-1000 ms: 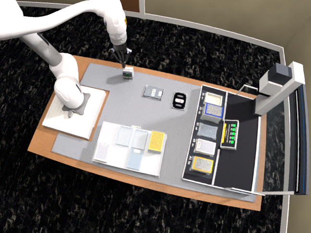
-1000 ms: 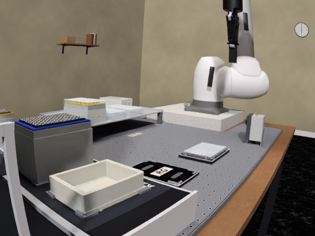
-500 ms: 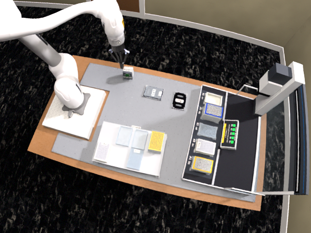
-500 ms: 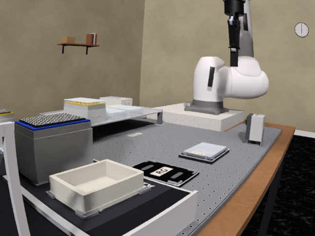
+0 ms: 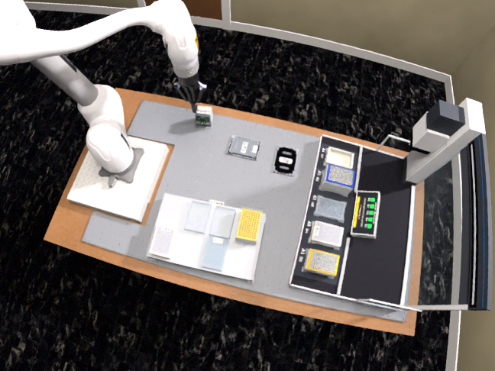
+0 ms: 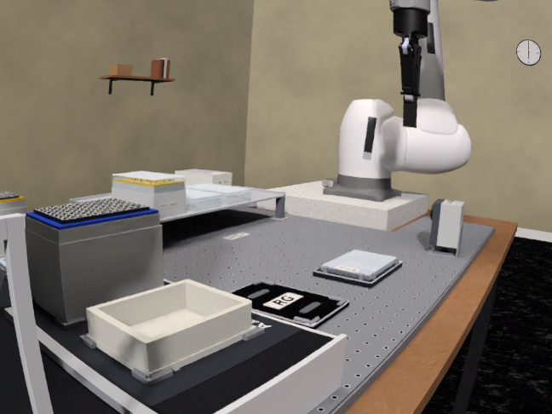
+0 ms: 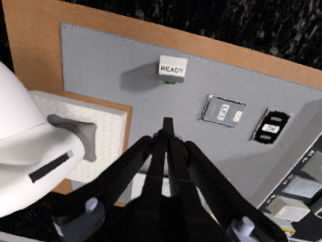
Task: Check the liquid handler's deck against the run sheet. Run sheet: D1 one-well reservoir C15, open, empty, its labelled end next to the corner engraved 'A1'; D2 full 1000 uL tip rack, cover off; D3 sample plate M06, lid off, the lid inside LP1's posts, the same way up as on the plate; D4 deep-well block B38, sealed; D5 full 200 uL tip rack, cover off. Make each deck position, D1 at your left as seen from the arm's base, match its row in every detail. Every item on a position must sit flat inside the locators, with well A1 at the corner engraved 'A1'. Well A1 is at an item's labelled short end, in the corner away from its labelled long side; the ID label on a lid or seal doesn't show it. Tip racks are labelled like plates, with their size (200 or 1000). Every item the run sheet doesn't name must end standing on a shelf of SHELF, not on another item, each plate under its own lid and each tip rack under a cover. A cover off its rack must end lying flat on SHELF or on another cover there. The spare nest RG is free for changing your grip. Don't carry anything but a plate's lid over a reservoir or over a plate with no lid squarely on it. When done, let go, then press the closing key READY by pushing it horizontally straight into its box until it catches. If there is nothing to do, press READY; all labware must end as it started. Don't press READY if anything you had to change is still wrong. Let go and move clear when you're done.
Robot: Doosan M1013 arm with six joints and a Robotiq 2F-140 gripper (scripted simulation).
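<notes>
Right now the ready key box is 21 cm below my hand, 8 cm to the left of it and 1 cm behind it. Round my hand: shelf 47 cm to the right, 22 cm below, 16 cm ahead; then lid 26 cm below, 22 cm ahead; then RG nest 42 cm ahead, 27 cm below, 2 cm to the right.
</notes>
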